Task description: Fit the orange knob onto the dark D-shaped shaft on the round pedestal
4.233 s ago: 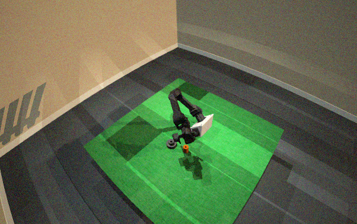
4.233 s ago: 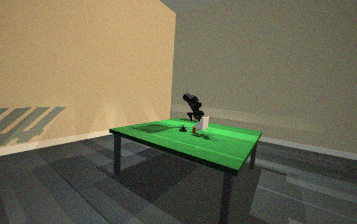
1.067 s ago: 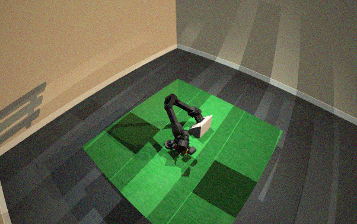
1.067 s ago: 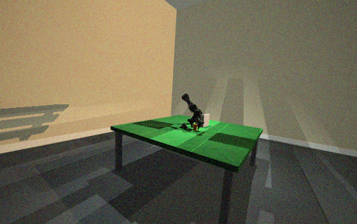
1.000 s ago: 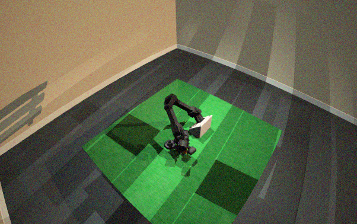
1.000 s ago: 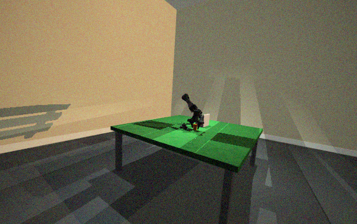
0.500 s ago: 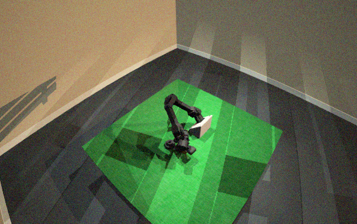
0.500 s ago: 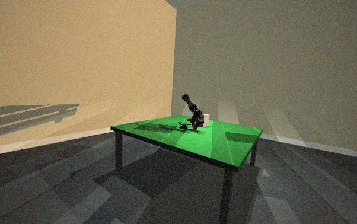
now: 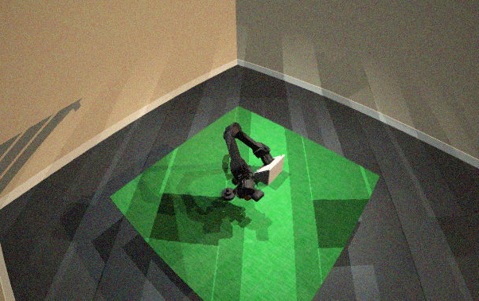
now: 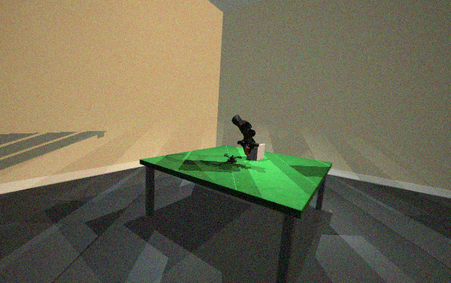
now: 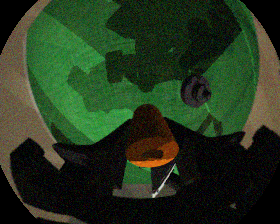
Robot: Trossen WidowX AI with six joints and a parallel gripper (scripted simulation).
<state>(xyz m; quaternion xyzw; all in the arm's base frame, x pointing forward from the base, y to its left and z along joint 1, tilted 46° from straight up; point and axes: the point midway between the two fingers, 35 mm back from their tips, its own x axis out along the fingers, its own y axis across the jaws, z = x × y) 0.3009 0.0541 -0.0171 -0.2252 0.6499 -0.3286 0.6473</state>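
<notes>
Right now the round pedestal is 14 cm to the right of my gripper tip, 6 cm below it and 1 cm ahead of it. Also, from my gripper tip: orange knob: 2 cm above.
</notes>
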